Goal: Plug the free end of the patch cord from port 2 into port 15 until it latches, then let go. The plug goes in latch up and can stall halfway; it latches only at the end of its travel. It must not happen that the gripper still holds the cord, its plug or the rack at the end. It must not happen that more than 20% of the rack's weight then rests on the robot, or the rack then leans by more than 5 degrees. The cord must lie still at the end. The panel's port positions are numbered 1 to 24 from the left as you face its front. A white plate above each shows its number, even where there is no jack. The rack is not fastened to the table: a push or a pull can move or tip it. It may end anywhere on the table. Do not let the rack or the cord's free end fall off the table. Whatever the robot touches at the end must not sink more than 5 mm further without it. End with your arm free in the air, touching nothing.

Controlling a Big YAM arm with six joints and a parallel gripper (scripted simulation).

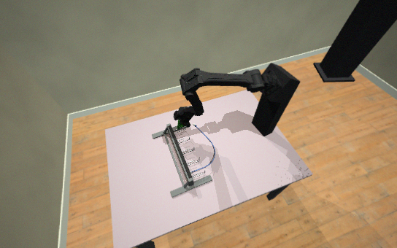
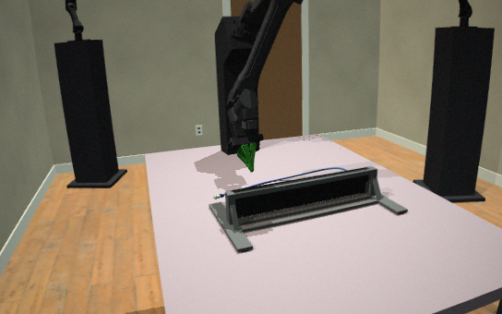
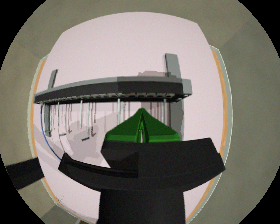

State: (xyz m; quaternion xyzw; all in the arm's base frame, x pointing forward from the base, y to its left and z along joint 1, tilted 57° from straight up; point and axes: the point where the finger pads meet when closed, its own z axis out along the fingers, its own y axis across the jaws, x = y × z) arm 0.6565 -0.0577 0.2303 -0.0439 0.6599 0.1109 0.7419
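The plug is 11 cm behind my hand, 12 cm to the right of it and 13 cm below it.
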